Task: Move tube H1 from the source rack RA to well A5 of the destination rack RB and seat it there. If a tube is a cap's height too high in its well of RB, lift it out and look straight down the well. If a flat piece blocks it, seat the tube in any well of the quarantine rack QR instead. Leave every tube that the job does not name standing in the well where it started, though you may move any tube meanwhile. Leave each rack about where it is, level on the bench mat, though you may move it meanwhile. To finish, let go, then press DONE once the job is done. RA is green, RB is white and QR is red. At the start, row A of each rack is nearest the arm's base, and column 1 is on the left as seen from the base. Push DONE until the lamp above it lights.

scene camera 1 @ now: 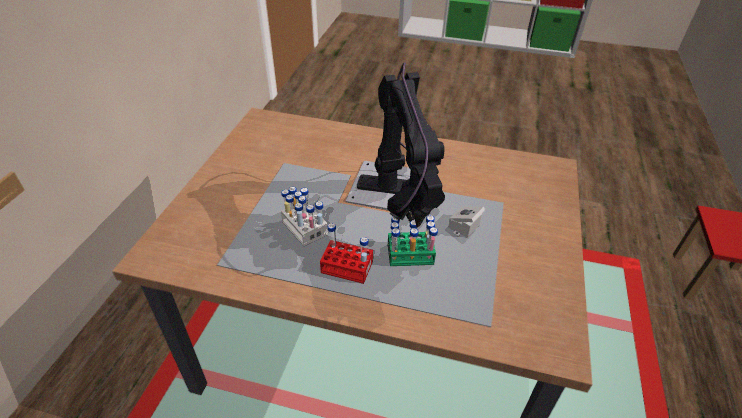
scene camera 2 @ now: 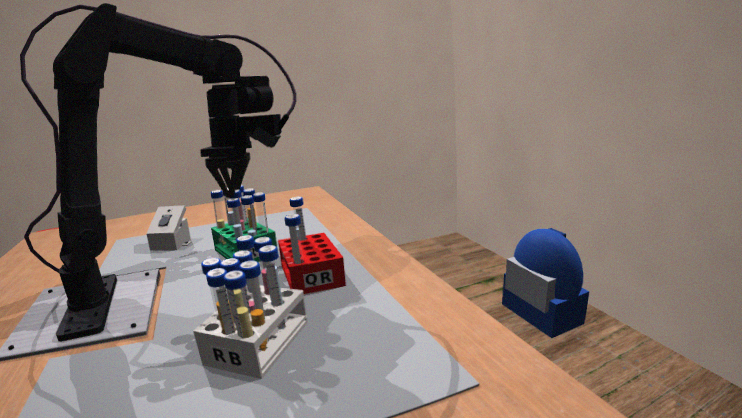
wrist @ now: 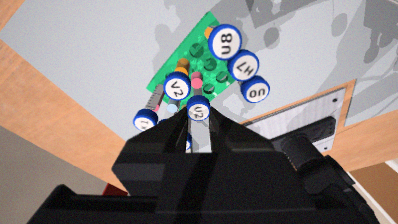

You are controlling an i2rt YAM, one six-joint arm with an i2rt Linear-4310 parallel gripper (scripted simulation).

Scene:
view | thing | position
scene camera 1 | red rack QR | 343, 264
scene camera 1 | white rack RB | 305, 235
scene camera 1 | grey button box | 465, 224
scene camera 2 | gripper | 232, 196
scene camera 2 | grey button box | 176, 234
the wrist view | gripper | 198, 111

